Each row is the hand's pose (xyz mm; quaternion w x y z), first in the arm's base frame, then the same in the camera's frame.
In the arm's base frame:
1: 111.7 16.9 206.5 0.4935 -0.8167 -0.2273 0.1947
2: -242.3 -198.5 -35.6 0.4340 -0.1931 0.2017 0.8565
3: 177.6 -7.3 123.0 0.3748 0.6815 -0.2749 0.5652
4: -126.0 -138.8 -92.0 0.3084 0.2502 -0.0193 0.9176
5: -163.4 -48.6 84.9 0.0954 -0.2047 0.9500 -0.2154
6: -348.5 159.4 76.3 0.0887 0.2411 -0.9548 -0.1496
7: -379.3 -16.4 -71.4 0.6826 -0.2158 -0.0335 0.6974
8: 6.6 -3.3 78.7 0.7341 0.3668 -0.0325 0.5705
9: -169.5 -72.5 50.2 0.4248 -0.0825 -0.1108 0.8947
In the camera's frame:
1: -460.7 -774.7 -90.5 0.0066 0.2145 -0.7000 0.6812
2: -141.4 -803.2 -447.7 0.7996 -0.0421 0.1294 -0.5850
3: -539.0 -774.8 -166.4 0.4883 -0.5226 -0.6609 -0.2271
4: -276.6 -847.5 -452.0 0.8578 -0.3102 -0.2300 -0.3391
5: -215.2 -851.8 -259.5 0.0052 0.9779 0.0375 -0.2054
6: -78.5 -1082.0 -182.8 0.3738 0.9111 0.1523 -0.0830
7: -52.3 -1010.9 -401.7 0.5559 -0.2466 0.1013 -0.7873
8: -387.1 -845.9 -222.1 0.4828 -0.2880 -0.4801 -0.6734
9: -213.3 -849.4 -302.0 0.7679 -0.3627 0.0671 -0.5237

